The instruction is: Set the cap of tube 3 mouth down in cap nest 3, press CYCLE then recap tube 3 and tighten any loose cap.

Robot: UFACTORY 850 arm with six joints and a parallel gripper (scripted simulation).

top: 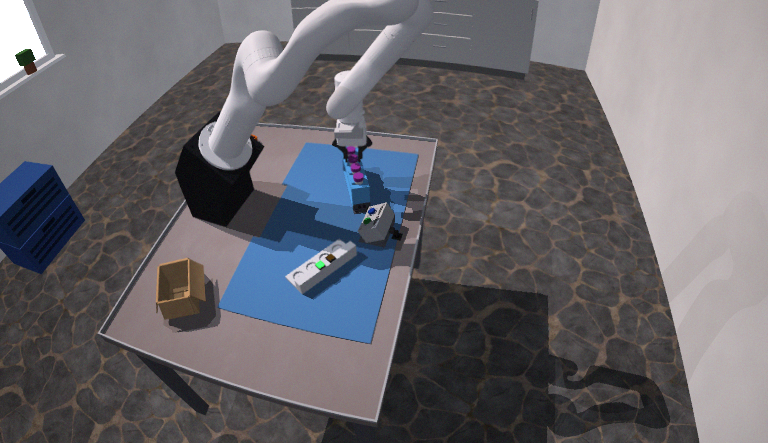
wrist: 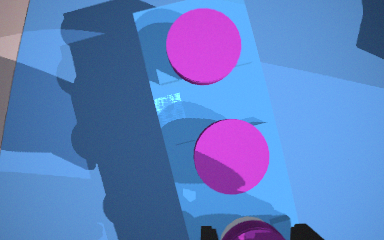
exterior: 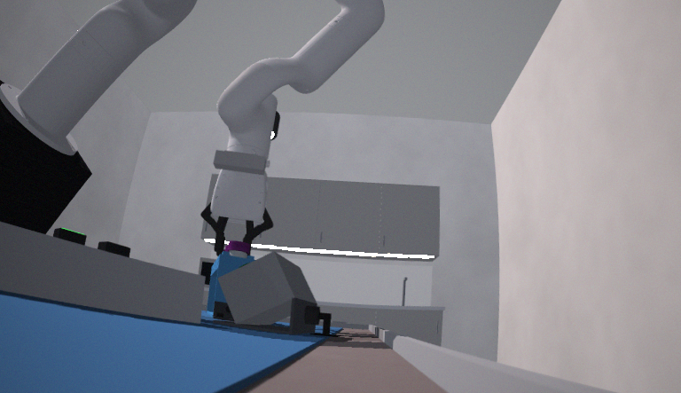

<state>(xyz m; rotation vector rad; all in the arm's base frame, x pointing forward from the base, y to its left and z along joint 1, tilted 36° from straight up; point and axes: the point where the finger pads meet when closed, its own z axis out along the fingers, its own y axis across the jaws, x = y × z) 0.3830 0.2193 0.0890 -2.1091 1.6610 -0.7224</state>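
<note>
Right now the magenta cap is 2 cm ahead of my hand, 5 cm to the right of it and 1 cm below it. From my hand the other things lie so: grey key housing: 13 cm ahead, 21 cm to the right, 7 cm below; blue key: 12 cm ahead, 19 cm to the right, 6 cm below; green key: 11 cm ahead, 24 cm to the right, 6 cm below.
</note>
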